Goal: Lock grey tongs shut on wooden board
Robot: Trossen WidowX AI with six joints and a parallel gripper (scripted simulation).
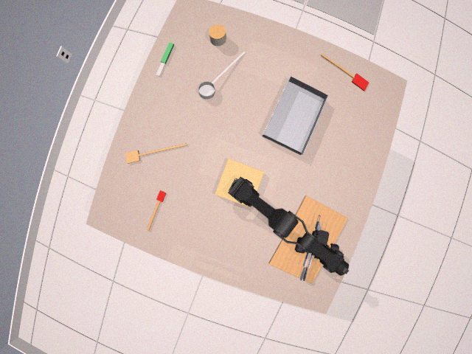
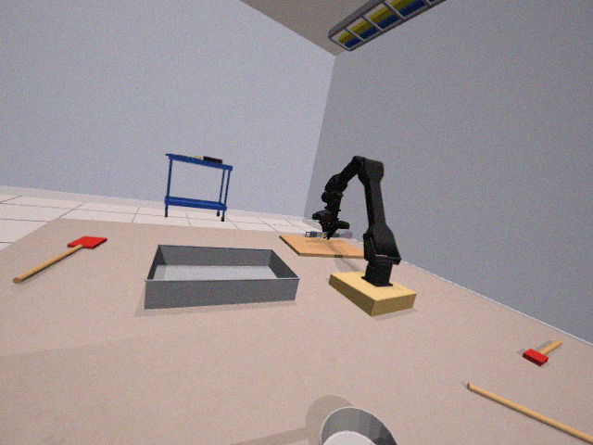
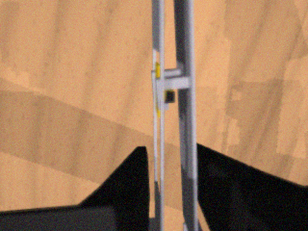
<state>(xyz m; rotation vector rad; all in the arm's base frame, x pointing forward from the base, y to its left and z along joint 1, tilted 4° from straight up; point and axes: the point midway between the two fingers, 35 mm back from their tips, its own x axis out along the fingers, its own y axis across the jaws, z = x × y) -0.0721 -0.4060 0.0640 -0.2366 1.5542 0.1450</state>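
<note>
My gripper tip is 4 cm above the wooden board. From my gripper tip the other things lie so: grey roasting tin 48 cm ahead, 33 cm to the left, 2 cm below.
</note>
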